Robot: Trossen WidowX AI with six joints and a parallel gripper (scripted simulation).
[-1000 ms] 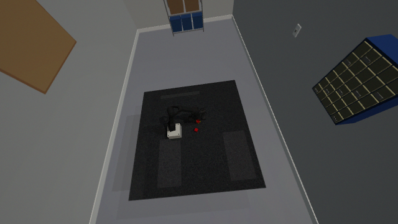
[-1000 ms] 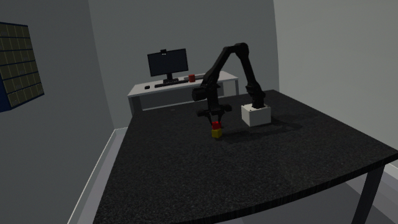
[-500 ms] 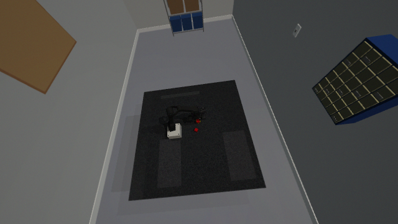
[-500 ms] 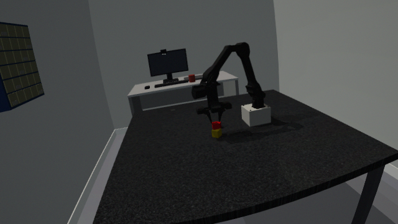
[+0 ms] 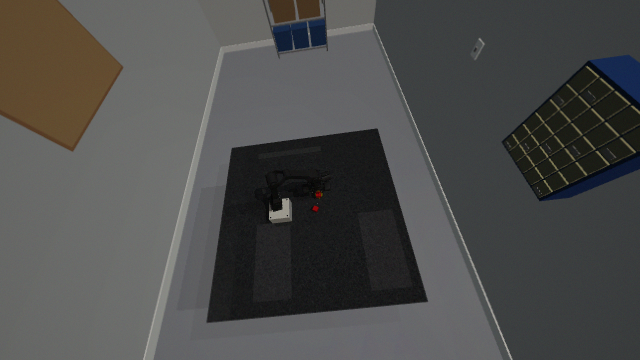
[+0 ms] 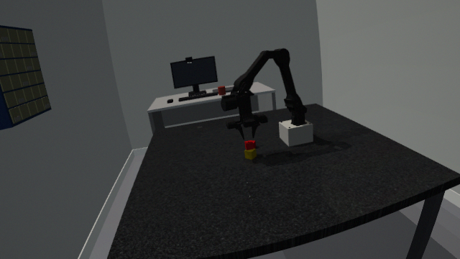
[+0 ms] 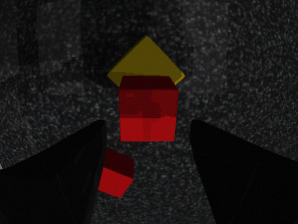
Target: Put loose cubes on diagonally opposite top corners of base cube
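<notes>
My gripper tip is now 30 mm above the red cube. The rest, counted from my gripper tip: yellow base cube 70 mm below, 20 mm to the left.
</notes>
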